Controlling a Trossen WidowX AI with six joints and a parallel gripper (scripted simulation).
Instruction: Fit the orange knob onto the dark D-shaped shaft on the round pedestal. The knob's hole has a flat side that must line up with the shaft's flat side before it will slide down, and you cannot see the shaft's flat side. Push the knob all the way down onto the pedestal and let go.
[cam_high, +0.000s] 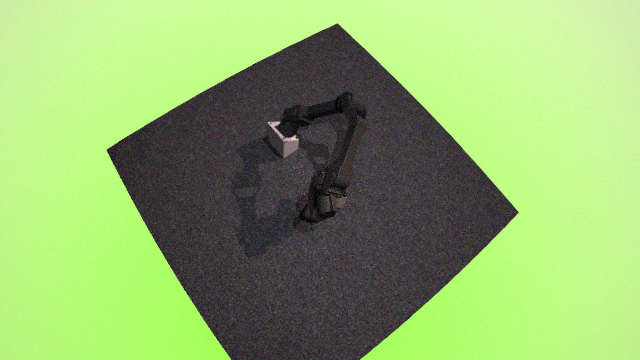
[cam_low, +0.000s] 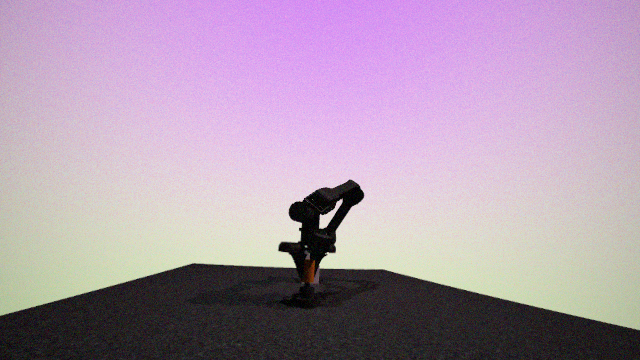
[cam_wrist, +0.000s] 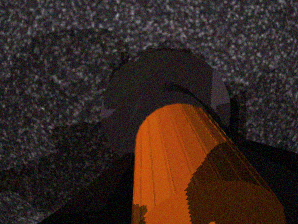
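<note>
My gripper tip is now 4 cm above the round pedestal. Also, from my gripper tip: orange knob 2 cm above.
</note>
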